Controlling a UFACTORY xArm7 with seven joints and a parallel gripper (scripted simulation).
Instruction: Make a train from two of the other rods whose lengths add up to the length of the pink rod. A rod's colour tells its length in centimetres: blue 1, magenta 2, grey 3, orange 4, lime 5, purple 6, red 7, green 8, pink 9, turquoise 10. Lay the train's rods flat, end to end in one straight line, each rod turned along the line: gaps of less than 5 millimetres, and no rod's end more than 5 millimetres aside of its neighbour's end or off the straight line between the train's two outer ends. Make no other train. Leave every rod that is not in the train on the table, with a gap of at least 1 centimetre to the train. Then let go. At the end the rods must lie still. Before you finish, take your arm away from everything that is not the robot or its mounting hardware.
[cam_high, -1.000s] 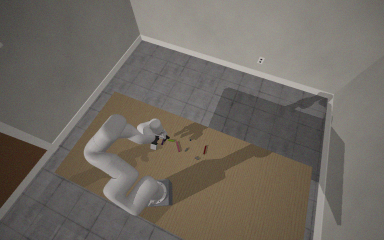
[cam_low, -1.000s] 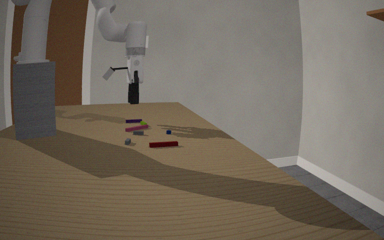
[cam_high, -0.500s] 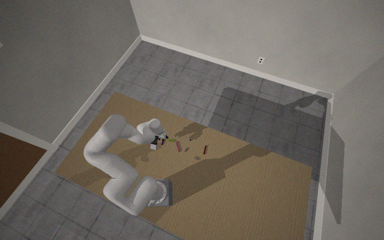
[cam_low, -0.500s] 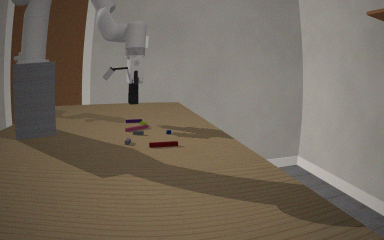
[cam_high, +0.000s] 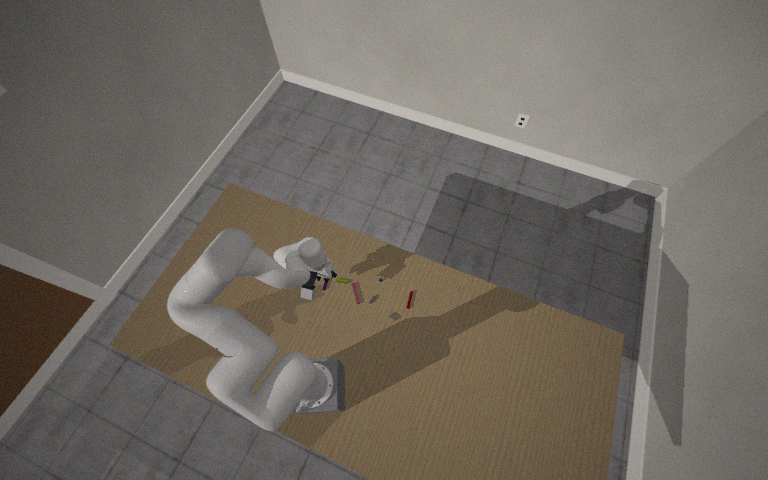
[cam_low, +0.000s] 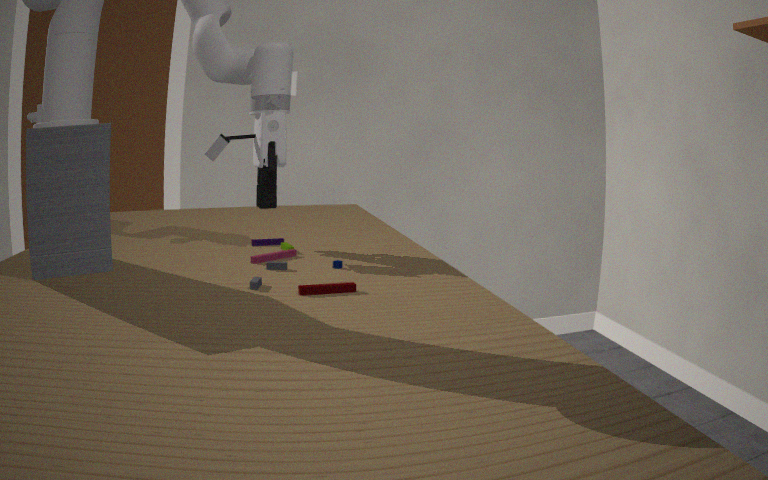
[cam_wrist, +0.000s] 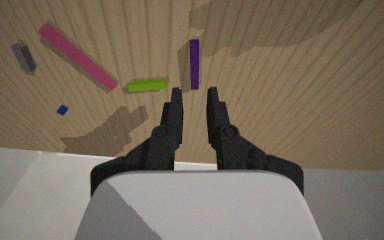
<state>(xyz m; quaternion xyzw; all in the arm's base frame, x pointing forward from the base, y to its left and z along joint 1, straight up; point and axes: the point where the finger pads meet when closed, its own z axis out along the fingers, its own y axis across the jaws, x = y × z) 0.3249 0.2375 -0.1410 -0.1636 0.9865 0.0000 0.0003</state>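
My gripper is now 80 mm above the purple rod. Also, from my hand: lime rod 80 mm below, 50 mm to the right, 40 mm ahead; grey rod 200 mm to the right, 80 mm below, 50 mm ahead; pink rod 130 mm to the right, 80 mm below, 30 mm ahead.
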